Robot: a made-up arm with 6 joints. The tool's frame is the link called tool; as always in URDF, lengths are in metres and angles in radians. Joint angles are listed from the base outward. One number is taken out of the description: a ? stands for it. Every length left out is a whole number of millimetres.
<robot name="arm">
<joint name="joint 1" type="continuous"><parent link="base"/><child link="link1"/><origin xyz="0.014 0.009 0.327" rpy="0 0 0"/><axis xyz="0 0 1"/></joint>
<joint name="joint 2" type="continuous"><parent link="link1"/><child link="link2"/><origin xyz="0.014 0.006 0" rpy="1.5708 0 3.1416"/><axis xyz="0 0 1"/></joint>
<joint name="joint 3" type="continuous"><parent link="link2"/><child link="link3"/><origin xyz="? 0.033 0" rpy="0 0 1.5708"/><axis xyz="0 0 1"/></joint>
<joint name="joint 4" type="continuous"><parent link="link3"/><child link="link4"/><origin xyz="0.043 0.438 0" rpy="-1.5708 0 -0.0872"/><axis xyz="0 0 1"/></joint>
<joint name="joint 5" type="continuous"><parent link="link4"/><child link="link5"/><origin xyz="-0.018 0.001 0" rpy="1.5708 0 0"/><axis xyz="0 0 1"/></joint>
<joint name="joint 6" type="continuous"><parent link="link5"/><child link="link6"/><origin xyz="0.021 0.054 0" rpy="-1.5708 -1.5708 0"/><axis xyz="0 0 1"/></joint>
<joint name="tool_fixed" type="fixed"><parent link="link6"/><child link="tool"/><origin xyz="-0.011 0.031 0" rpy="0 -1.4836 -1.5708"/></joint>
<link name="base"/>
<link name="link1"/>
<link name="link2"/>
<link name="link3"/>
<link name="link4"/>
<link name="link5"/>
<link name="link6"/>
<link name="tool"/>
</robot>
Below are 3 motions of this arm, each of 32 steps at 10 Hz.
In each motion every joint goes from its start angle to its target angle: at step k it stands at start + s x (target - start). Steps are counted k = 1, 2, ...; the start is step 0. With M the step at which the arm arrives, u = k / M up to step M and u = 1 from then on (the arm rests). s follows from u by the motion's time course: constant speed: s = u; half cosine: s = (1 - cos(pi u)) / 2; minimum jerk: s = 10 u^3 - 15 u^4 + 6 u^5.
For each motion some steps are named. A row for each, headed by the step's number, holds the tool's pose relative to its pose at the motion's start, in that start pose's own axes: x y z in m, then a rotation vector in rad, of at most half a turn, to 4 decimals.
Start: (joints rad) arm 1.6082 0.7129 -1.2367 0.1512 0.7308 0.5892
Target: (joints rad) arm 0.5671 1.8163 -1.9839 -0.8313 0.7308 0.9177
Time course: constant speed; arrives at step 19
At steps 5, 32:
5: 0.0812 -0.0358 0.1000 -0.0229 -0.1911 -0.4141
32: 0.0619 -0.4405 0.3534 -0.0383 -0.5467 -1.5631

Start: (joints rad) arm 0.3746 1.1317 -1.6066 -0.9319 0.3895 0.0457
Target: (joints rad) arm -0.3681 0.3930 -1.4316 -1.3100 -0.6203 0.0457
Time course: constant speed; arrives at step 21
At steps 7, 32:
7: -0.1429 -0.0917 -0.0028 -0.1848 -0.2837 -0.3242
32: -0.4334 -0.0133 0.0317 -0.9636 -0.6968 -0.6743

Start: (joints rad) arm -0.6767 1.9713 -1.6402 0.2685 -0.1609 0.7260
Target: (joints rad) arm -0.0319 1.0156 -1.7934 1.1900 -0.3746 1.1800
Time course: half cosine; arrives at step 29
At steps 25, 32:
25: -0.5797 0.3762 0.0952 1.5250 0.4289 1.1725
32: -0.6110 0.3717 0.1085 1.6104 0.4857 1.2070

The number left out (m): 0.427
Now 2 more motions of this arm.
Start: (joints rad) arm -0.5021 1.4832 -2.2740 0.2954 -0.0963 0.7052
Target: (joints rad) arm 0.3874 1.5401 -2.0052 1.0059 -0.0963 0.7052
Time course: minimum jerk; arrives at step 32
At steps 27, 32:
27: -0.0854 0.1187 -0.3476 1.2747 0.6616 -0.1315
32: -0.0927 0.1270 -0.3560 1.3087 0.6858 -0.1421

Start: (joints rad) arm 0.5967 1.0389 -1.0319 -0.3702 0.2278 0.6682
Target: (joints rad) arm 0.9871 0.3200 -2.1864 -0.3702 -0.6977 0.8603
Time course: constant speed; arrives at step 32
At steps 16, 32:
16: -0.4493 0.0264 0.1907 0.1212 -1.1746 0.7898
32: -0.8723 -0.2753 0.0195 0.2523 -2.4022 1.4450

